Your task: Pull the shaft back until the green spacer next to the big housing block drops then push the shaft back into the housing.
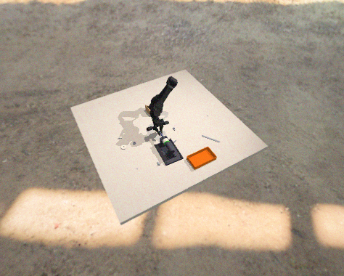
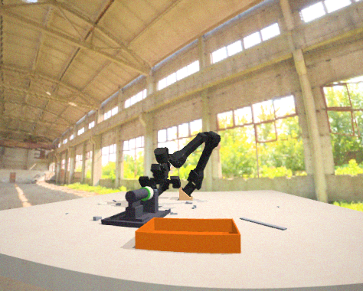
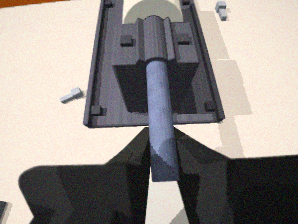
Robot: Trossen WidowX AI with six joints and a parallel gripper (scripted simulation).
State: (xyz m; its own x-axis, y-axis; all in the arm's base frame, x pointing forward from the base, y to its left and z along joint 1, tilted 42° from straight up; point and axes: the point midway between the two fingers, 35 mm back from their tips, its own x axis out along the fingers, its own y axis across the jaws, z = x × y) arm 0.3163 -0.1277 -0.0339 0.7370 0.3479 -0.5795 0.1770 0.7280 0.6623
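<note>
The white spacer lies 80 mm ahead of my gripper tip, 20 mm above it and 10 mm to the right of it. Also, from my gripper tip: green spacer (110 mm ahead, 20 mm to the right, 20 mm above); then orange tray (350 mm ahead, 140 mm to the left, 50 mm below); then grey shaft (40 mm ahead, 20 mm above, 10 mm to the right).
</note>
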